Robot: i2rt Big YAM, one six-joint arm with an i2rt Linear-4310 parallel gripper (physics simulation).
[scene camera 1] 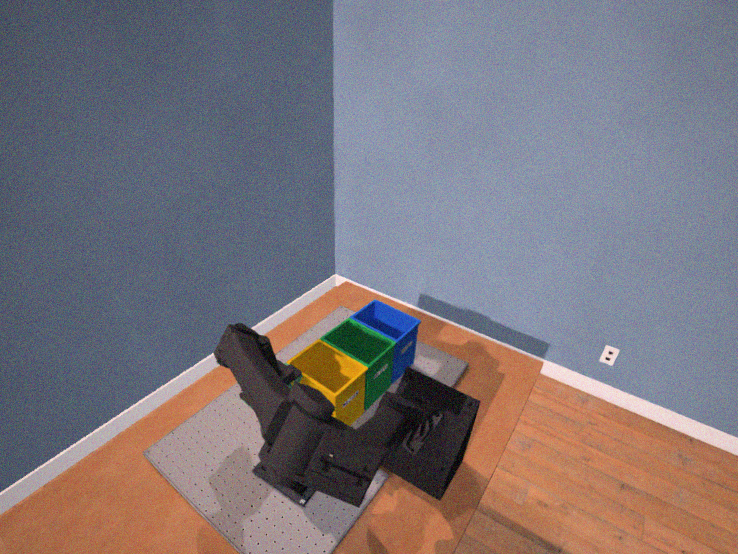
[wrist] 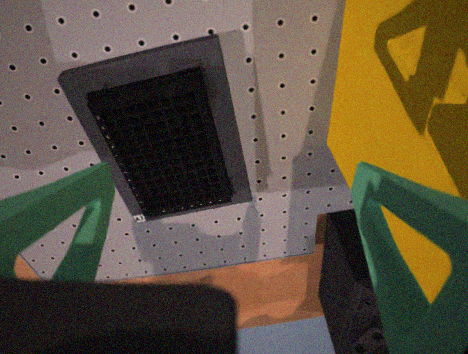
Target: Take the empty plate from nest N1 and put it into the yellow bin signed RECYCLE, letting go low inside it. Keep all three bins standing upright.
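Observation:
The black plate lies in a dark grey nest. In the scene view the arm hides the plate and most of the nest. A small label shows at a nest corner in the wrist view, too blurred to read. My gripper is open and empty, its green fingertips wide apart. In the wrist view they appear either side of the nest's lower part; their height above it is unclear. The yellow bin stands upright beside my right-hand finger in the wrist view, with the gripper's shadow on it.
A green bin and a blue bin stand upright in a row beyond the yellow one. The arm's black base is to their right. The perforated grey board lies under the bins and nest. Two blue walls meet behind.

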